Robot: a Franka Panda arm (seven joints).
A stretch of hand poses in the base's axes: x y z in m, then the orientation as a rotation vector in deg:
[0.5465 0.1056 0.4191 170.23 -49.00 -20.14]
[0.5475 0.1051 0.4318 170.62 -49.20 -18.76]
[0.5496 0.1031 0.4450 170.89 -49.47 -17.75]
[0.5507 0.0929 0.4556 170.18 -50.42 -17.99]
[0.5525 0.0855 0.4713 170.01 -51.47 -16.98]
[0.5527 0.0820 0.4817 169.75 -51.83 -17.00]
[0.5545 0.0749 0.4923 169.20 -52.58 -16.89]
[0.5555 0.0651 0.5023 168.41 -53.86 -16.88]
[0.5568 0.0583 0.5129 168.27 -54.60 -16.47]
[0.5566 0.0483 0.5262 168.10 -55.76 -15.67]
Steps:
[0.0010 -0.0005 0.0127 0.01 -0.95 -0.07]
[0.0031 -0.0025 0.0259 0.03 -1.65 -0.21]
[0.0042 -0.0127 0.0365 -0.37 -1.36 -0.87]
[0.0060 -0.0201 0.0522 -0.59 -1.99 -1.54]
[0.0062 -0.0236 0.0626 -0.75 -1.92 -1.79]
[0.0080 -0.0307 0.0732 -1.13 -1.88 -2.32]
[0.0090 -0.0405 0.0832 -1.58 -1.74 -3.21]
[0.0103 -0.0473 0.0938 -1.66 -2.00 -3.69]
[0.0101 -0.0573 0.1071 -1.76 -2.53 -4.44]

